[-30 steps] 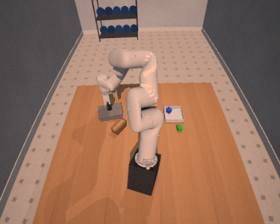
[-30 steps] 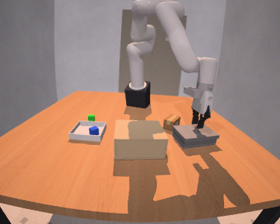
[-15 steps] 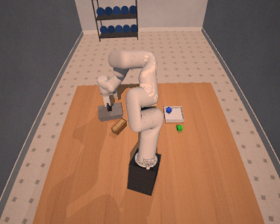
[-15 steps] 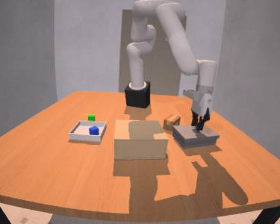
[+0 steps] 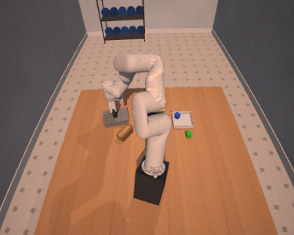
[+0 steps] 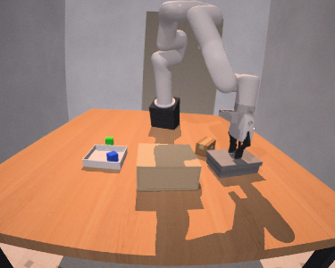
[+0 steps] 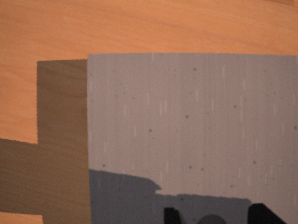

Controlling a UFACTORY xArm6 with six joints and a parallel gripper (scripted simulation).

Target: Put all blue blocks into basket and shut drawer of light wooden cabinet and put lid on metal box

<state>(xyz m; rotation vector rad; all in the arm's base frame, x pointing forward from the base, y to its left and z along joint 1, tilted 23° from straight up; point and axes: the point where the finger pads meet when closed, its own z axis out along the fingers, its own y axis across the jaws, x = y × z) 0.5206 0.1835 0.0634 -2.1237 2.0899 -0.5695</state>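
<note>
Right now my hand is 50 mm above the grey metal box. From my hand the other things lie so: small brown box (160 mm behind, 50 mm to the right, 40 mm below); drawer (280 mm to the right, 30 mm below); red block (150 mm behind, 70 mm to the right, 60 mm below).
</note>
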